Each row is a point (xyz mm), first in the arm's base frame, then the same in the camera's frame.
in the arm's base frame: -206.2 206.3 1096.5
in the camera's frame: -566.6 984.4 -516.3
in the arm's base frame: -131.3 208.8 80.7
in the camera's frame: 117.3 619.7 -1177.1
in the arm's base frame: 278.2 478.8 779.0
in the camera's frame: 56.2 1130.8 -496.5
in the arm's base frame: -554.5 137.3 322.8
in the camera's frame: -367.1 634.2 -1266.1
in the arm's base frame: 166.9 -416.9 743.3
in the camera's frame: -209.3 281.5 -341.4
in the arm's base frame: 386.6 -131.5 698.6
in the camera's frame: 48.7 534.6 -308.9
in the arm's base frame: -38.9 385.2 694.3
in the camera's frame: -151.6 1007.9 -737.7
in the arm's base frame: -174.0 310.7 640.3
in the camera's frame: -237.0 916.8 -843.2
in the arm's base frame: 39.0 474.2 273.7
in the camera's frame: 186.9 939.6 -1005.4
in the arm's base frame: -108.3 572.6 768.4
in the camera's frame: -207.0 1208.3 -784.6
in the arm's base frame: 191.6 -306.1 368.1
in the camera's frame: 66.0 249.1 -618.5
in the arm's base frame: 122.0 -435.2 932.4
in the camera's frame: -364.0 332.3 -233.7
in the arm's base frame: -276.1 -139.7 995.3
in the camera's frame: -635.5 624.2 -535.1
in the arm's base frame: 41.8 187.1 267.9
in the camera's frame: 127.2 670.0 -926.5
